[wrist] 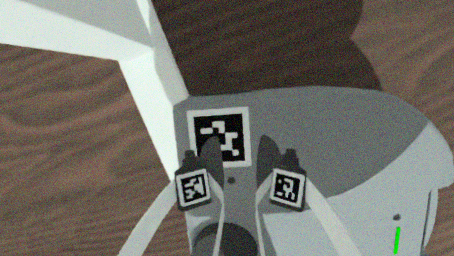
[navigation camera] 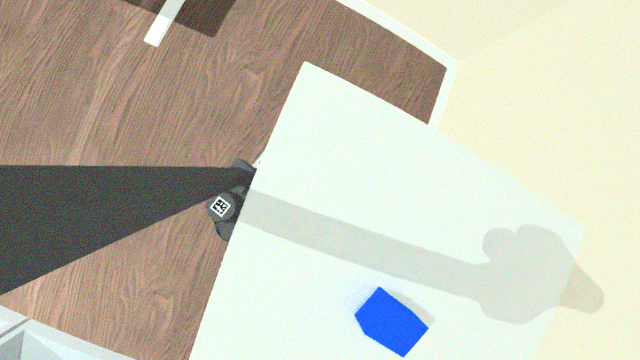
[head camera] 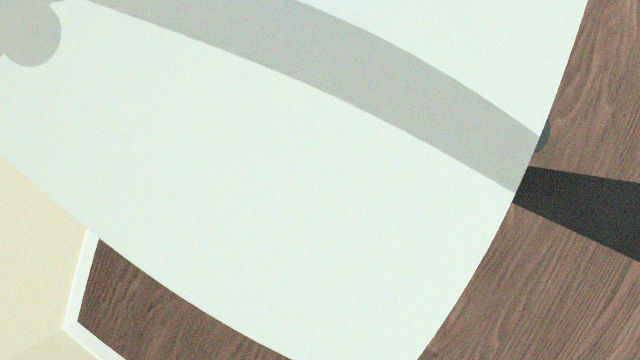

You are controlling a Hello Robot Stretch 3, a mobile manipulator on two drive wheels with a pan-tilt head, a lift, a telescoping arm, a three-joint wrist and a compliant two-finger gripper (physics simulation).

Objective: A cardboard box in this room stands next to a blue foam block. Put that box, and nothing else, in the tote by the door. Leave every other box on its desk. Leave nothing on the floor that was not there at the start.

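Places are measured from the robot's base along level axes (x ahead, y left, z up), in centimetres.
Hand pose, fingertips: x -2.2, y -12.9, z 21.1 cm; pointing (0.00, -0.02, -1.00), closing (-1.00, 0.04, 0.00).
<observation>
After its pixels a point has its place.
A blue foam block (navigation camera: 390,321) {x -5.4, y -19.0, z 99.5 cm} lies on a white desk (navigation camera: 382,216) {x 5.9, y -9.9, z 95.0 cm} in the navigation view. In the wrist view my gripper (wrist: 240,154) {x -2.2, y -12.9, z 21.1 cm} points down over my own grey base (wrist: 299,141). Its two fingers are apart with nothing between them. In the navigation view my dark arm (navigation camera: 146,197) {x -5.0, y 11.9, z 110.5 cm} ends at the desk's left edge, where the marked wrist (navigation camera: 220,206) {x -16.0, y 12.1, z 63.7 cm} is partly hidden by the desk top.
The head view shows the same white desk top (head camera: 268,178) {x 8.9, y -5.6, z 95.0 cm} with a long shadow, wood floor (head camera: 559,291) {x -8.7, y 74.1, z 0.1 cm} and a beige wall (head camera: 31,251) {x 87.0, y -50.1, z 38.8 cm}. A white desk leg (wrist: 155,88) stands close to my base. Another white leg (navigation camera: 163,23) {x 23.5, y 108.5, z 2.5 cm} is farther off.
</observation>
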